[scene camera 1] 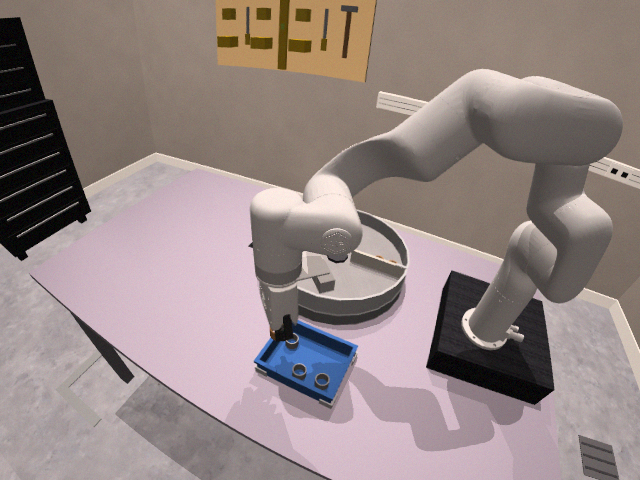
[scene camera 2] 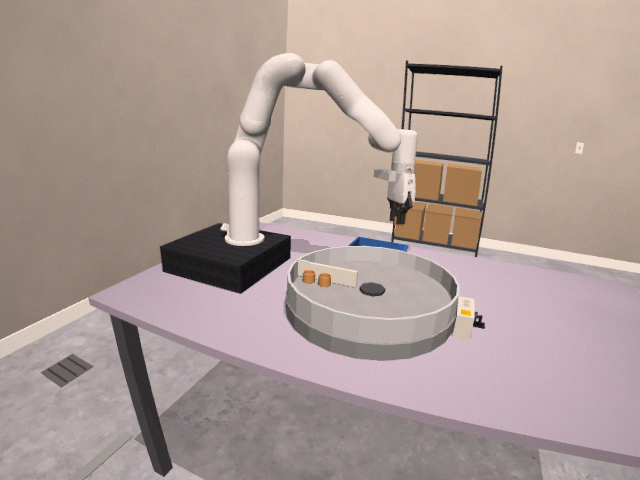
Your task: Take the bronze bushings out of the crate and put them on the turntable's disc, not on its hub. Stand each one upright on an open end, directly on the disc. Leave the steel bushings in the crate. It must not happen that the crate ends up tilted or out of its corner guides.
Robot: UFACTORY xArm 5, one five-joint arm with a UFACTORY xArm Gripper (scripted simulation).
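Gripper (scene camera 1: 280, 331), (scene camera 2: 397, 222). Turntable disc (scene camera 1: 352, 280). Blue crate (scene camera 1: 321, 352).
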